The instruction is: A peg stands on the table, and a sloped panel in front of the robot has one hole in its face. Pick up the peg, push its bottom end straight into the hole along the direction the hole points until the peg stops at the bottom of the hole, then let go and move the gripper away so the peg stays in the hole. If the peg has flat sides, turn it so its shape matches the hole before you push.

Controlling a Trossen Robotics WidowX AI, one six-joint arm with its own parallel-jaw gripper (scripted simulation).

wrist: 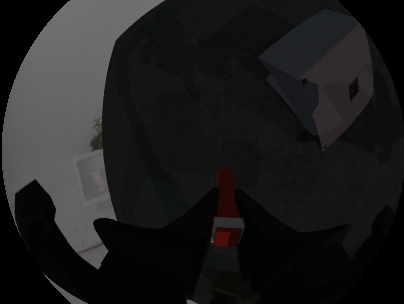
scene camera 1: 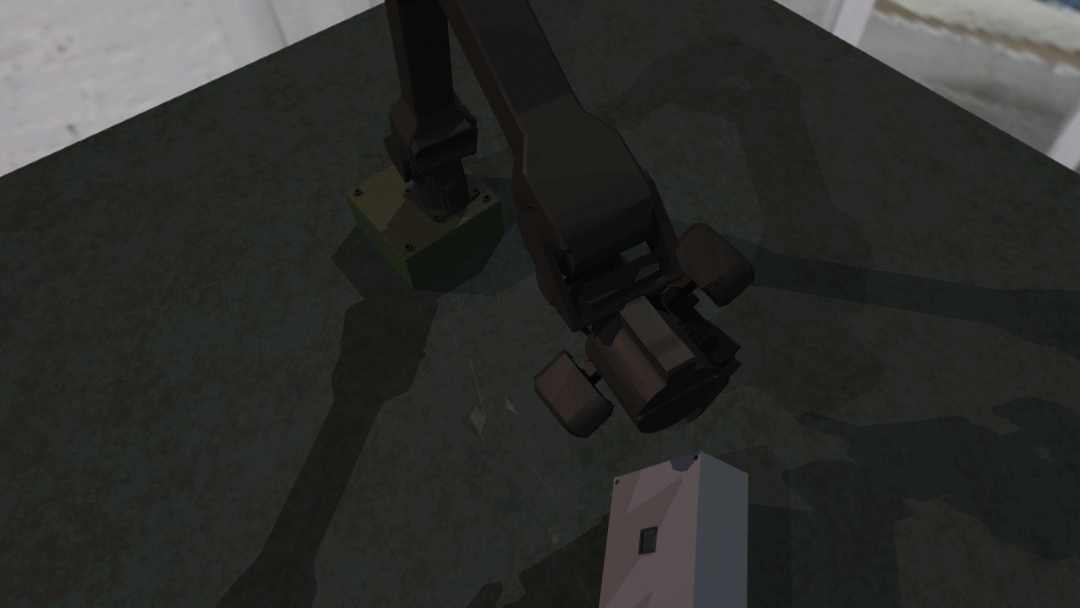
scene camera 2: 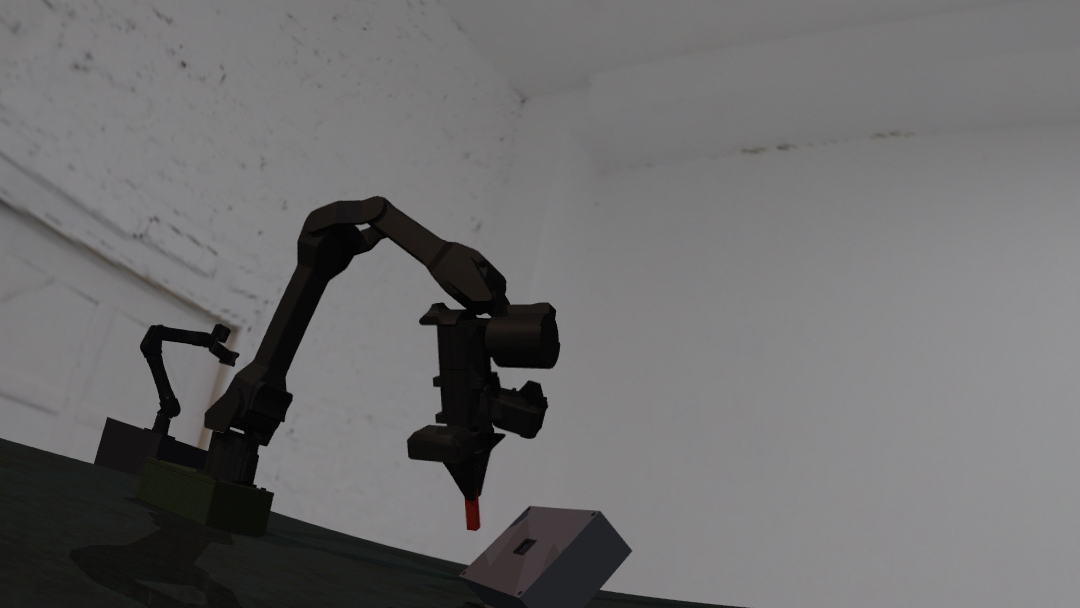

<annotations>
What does the gripper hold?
A red peg.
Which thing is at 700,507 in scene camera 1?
A sloped panel.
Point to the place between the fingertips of the gripper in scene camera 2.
At 473,498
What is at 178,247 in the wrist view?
The gripper.
</annotations>
